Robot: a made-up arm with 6 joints.
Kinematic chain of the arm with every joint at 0, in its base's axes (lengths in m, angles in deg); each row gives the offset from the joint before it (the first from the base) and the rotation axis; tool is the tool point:
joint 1: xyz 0 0 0.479 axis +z
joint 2: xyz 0 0 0 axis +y
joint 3: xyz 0 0 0.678 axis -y
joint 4: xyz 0 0 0 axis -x
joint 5: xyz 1.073 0 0 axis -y
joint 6: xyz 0 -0.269 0 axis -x
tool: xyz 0 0 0
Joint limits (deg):
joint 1: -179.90..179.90
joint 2: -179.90..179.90
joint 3: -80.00..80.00
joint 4: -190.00..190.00
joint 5: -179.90..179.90
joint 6: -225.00..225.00
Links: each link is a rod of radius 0.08 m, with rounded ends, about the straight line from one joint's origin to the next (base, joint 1, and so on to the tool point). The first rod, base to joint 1, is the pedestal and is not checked.
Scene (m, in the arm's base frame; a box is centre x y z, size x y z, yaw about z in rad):
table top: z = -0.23
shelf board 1: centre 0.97 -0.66 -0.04 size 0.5 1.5 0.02 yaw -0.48
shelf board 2: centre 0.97 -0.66 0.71 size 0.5 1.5 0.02 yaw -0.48
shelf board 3: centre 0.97 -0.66 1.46 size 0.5 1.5 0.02 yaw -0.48
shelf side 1: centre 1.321 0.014 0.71 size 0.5 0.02 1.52 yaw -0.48
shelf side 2: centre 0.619 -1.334 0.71 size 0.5 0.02 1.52 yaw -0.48
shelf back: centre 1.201 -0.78 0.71 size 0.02 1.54 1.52 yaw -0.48
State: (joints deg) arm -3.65 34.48 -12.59 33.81 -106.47 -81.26
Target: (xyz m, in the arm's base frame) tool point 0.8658 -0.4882 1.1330
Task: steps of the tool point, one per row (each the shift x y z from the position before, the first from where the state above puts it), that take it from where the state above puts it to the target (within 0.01 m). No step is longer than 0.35 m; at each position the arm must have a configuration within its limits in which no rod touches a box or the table.
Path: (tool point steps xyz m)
1: -0.1145 0.1125 0.0339
2: -0.1344 0.0859 0.0123
3: -0.1456 0.0567 -0.0112
4: -0.1475 0.0271 -0.0349
5: 0.0681 -0.0928 0.2430
6: -0.0381 -0.1161 0.2708
7: -0.1536 -0.0918 0.2648
8: 0.1011 -0.0442 0.0256
9: 0.1099 -0.0564 0.0010
10: 0.1129 -0.0681 -0.0266

